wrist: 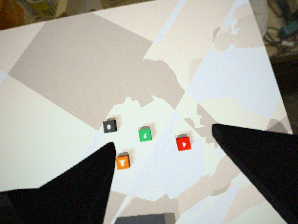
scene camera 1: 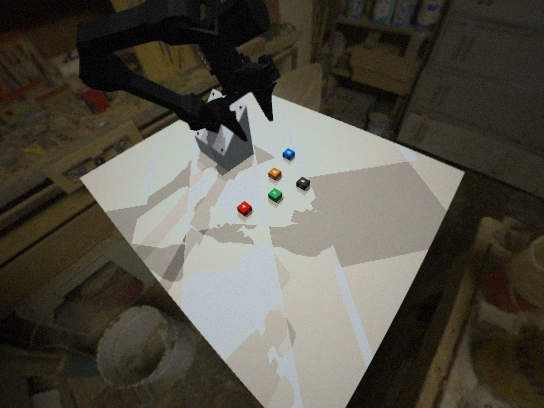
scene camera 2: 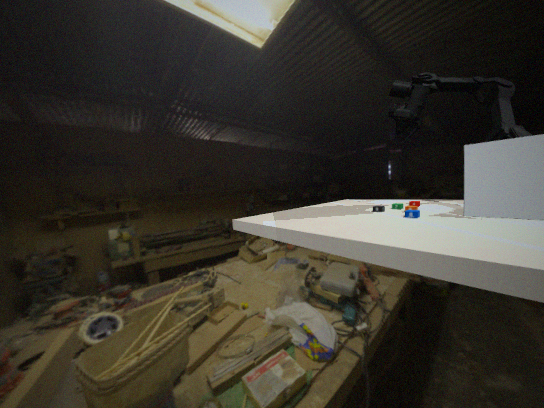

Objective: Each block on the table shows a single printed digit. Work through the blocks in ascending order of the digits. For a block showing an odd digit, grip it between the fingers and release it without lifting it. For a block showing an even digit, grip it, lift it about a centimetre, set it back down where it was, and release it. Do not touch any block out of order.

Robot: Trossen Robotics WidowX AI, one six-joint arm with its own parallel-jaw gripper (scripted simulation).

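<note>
Nothing is held by my gripper (scene camera 1: 259,130), and it is open. I can see the same gripper (wrist: 164,138) from the wrist as well.
</note>
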